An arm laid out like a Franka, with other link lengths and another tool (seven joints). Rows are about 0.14 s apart.
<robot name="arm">
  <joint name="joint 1" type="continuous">
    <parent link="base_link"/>
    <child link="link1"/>
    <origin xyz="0 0 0.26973" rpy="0 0 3.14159"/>
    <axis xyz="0 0 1"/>
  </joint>
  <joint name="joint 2" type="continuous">
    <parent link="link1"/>
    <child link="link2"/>
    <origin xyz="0 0 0" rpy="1.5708 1.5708 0"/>
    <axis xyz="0 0 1"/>
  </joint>
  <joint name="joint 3" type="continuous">
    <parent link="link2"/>
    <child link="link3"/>
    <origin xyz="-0.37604 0 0" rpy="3.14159 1.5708 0"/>
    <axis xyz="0 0 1"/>
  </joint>
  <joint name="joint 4" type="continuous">
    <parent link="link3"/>
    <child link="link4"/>
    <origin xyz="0 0.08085 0" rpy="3.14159 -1.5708 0"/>
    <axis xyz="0 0 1"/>
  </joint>
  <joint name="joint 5" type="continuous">
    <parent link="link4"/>
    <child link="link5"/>
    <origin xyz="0.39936 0.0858 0" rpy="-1.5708 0 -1.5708"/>
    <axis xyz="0 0 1"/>
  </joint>
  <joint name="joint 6" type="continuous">
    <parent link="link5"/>
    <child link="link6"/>
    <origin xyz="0 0 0" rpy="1.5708 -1.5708 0"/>
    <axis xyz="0 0 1"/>
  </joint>
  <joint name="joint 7" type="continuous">
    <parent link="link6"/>
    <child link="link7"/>
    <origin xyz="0 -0.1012 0" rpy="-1.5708 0 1.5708"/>
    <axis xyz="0 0 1"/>
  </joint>
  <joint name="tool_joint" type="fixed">
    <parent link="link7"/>
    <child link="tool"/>
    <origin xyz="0.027 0.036 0.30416" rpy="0.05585 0 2.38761"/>
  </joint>
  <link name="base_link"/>
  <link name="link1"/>
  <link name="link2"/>
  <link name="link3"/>
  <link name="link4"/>
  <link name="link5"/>
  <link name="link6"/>
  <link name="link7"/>
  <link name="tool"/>
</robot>
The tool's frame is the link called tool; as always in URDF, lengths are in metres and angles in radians. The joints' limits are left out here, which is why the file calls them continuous.
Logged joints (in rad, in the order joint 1, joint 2, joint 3, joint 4, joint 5, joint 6, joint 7), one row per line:
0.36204 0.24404 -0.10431 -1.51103 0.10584 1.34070 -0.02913
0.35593 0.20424 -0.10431 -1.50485 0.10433 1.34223 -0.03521
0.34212 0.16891 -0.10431 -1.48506 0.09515 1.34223 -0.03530
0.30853 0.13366 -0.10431 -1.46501 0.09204 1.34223 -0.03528
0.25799 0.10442 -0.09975 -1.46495 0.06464 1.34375 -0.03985
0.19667 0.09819 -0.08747 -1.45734 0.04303 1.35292 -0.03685
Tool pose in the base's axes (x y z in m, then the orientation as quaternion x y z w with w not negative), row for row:
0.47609 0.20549 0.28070 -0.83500 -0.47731 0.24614 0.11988
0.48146 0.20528 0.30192 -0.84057 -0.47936 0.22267 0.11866
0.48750 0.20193 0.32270 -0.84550 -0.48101 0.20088 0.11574
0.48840 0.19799 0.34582 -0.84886 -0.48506 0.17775 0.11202
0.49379 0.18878 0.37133 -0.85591 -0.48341 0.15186 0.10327
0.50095 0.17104 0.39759 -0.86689 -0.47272 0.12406 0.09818
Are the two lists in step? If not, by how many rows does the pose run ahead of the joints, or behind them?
The pose runs 2 rows behind the joints: the pose in row i belongs to the joints in row i - 2.
